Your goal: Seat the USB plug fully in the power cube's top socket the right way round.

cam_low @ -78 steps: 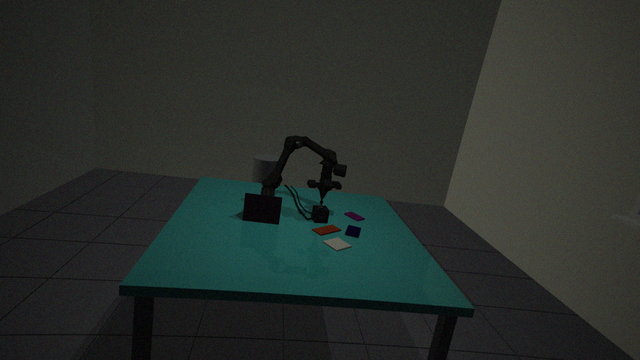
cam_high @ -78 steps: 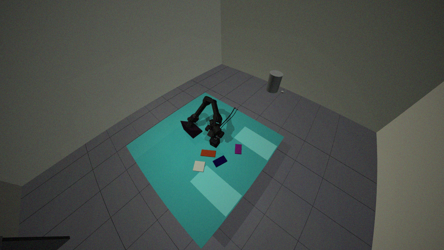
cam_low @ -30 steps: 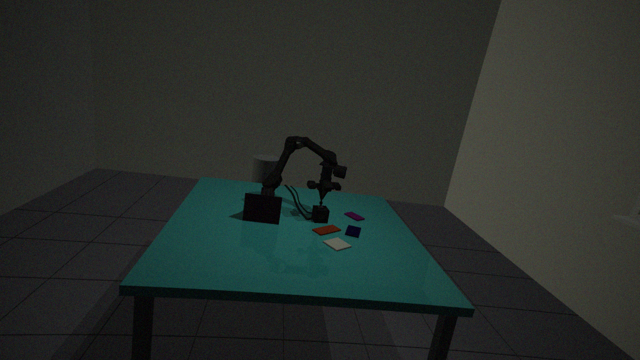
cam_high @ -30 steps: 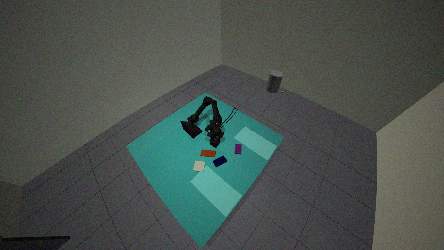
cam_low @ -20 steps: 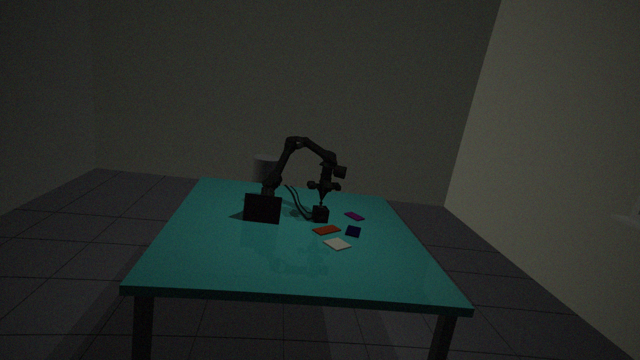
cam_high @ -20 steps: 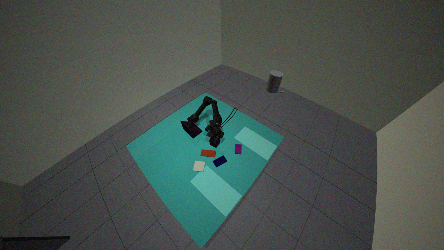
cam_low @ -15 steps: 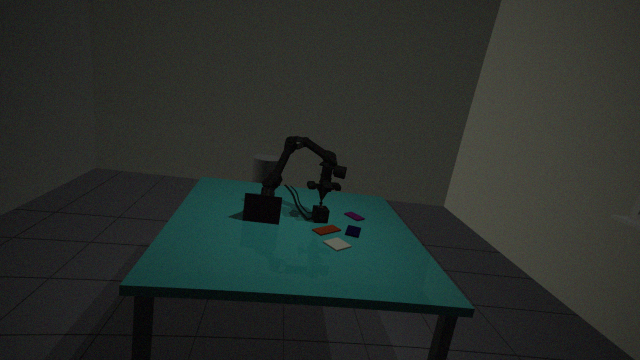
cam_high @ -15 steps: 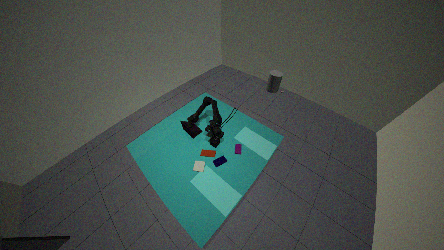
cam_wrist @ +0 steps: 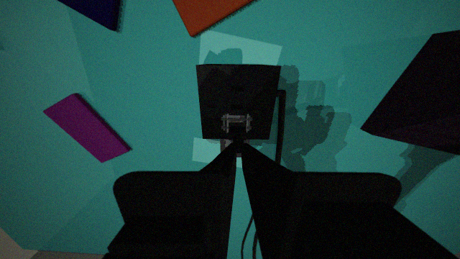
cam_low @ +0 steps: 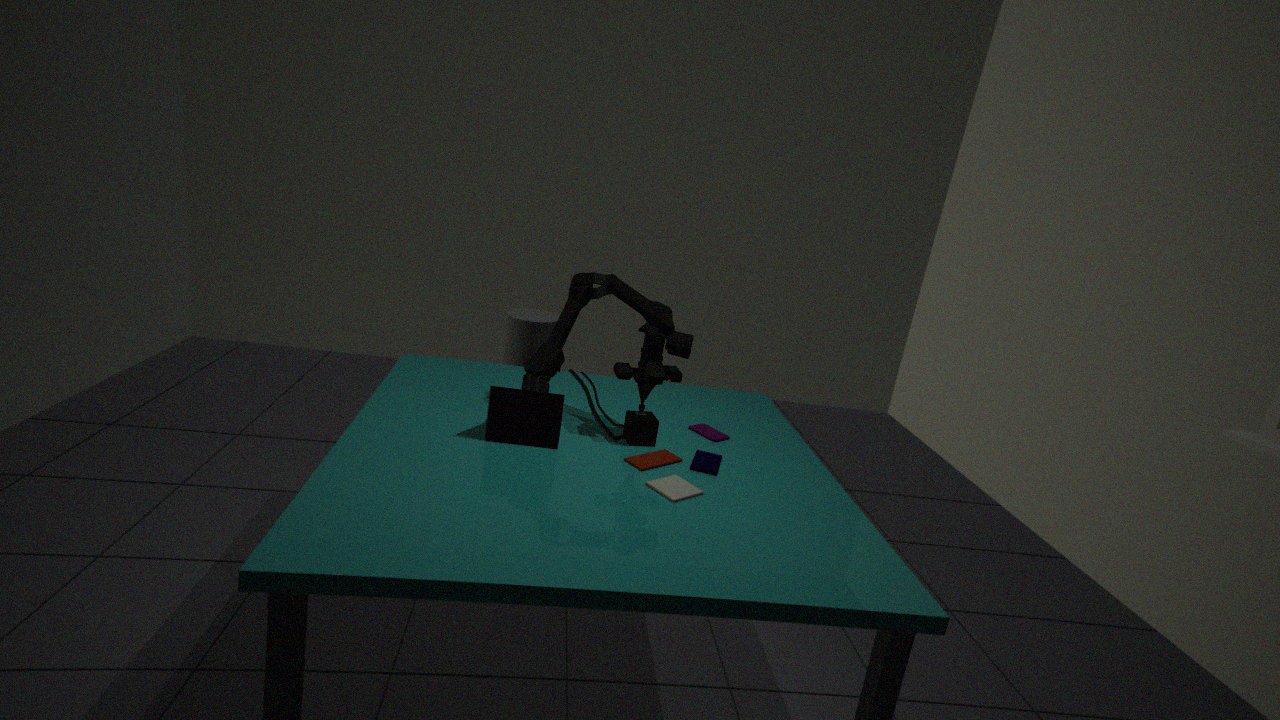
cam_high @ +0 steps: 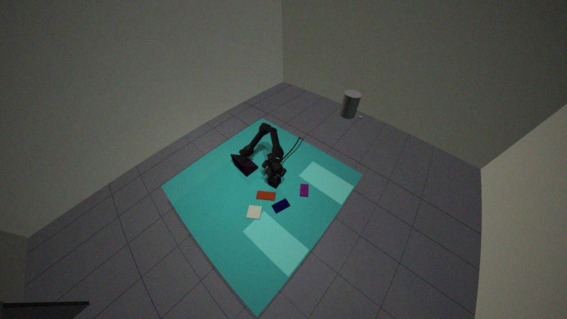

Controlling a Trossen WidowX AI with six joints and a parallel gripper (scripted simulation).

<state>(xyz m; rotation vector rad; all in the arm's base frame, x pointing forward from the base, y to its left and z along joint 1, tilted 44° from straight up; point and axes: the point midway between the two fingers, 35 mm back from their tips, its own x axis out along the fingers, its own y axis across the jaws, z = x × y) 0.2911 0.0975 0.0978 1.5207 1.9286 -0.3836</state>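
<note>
Now: gripper tip 2 cm above the USB plug. From my gripper tip the other things lie so: pale socket 5 cm below; then dark blue card 20 cm ahead, 11 cm to the right, 11 cm below; then orange card 15 cm to the right, 11 cm below, 5 cm ahead.
</note>
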